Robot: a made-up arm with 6 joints. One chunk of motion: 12 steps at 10 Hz.
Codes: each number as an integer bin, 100 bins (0 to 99) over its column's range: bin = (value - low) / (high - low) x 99, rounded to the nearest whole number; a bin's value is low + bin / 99 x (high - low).
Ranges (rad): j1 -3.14..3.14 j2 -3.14..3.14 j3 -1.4..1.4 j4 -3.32..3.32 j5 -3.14..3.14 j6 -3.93..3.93
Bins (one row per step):
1: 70 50 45 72 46 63
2: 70 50 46 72 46 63
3: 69 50 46 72 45 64
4: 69 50 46 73 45 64
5: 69 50 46 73 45 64
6: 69 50 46 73 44 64
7: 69 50 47 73 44 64
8: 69 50 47 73 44 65
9: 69 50 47 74 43 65
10: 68 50 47 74 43 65
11: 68 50 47 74 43 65
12: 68 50 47 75 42 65
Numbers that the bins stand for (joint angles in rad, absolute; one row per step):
1: 1.3004 0.0317 -0.1273 1.5091 -0.2220 1.0718
2: 1.3004 0.0317 -0.0990 1.5091 -0.2220 1.0718
3: 1.2370 0.0317 -0.0990 1.5091 -0.2855 1.1512
4: 1.2370 0.0317 -0.0990 1.5762 -0.2855 1.1512
5: 1.2370 0.0317 -0.0990 1.5762 -0.2855 1.1512
6: 1.2370 0.0317 -0.0990 1.5762 -0.3489 1.1512
7: 1.2370 0.0317 -0.0707 1.5762 -0.3489 1.1512
8: 1.2370 0.0317 -0.0707 1.5762 -0.3489 1.2306
9: 1.2370 0.0317 -0.0707 1.6432 -0.4123 1.2306
10: 1.1735 0.0317 -0.0707 1.6432 -0.4123 1.2306
11: 1.1735 0.0317 -0.0707 1.6432 -0.4123 1.2306
12: 1.1735 0.0317 -0.0707 1.7103 -0.4758 1.2306

